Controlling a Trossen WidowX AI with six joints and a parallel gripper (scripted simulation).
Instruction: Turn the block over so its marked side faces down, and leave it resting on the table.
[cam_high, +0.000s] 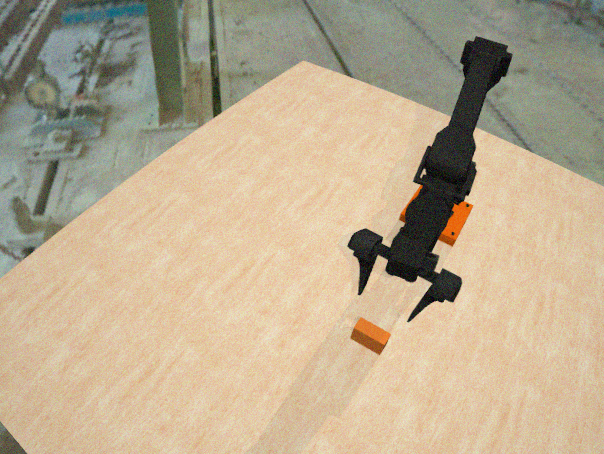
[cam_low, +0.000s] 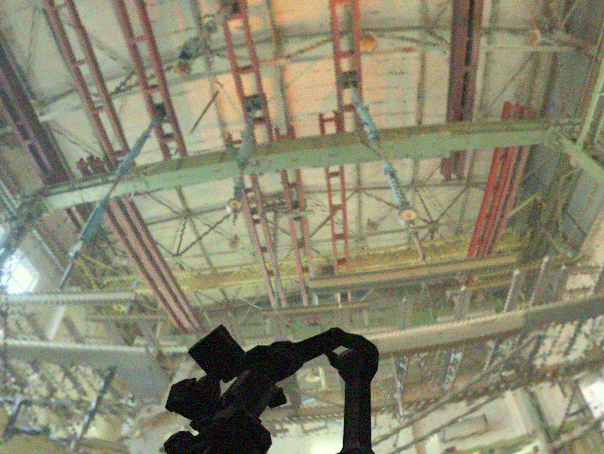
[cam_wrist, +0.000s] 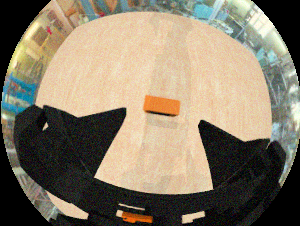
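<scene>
Now: gripper tip 6 cm above the orange block and 2 cm short of it.
</scene>
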